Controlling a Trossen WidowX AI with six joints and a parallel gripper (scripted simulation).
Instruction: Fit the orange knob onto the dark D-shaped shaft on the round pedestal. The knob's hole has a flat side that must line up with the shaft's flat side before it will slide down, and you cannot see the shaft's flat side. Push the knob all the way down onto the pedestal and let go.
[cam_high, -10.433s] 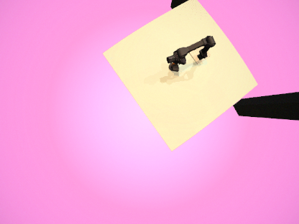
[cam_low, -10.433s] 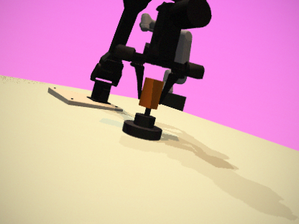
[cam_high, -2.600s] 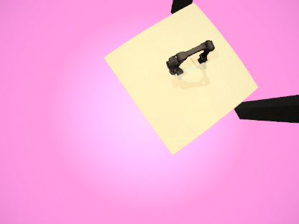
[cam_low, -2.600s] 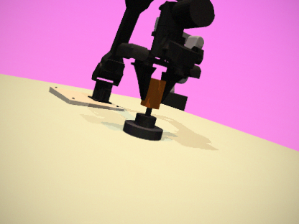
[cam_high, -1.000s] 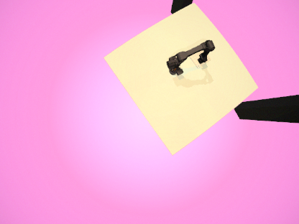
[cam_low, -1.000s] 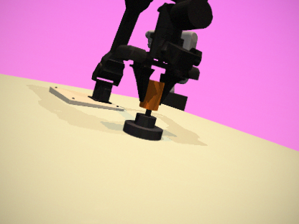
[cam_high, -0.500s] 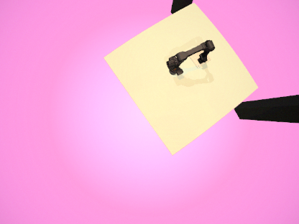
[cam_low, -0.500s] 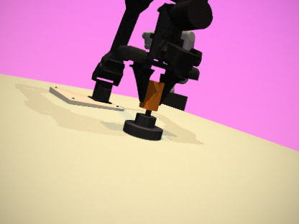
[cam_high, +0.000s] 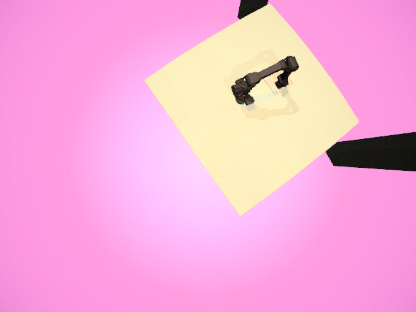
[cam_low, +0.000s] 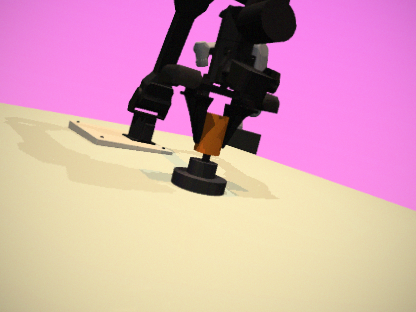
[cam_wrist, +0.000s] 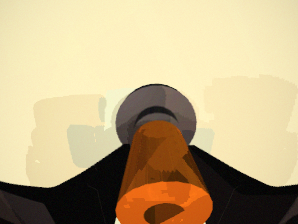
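My gripper tip is now 40 mm above the dark pedestal. The rest, counted from my gripper tip: orange knob: 20 mm above.
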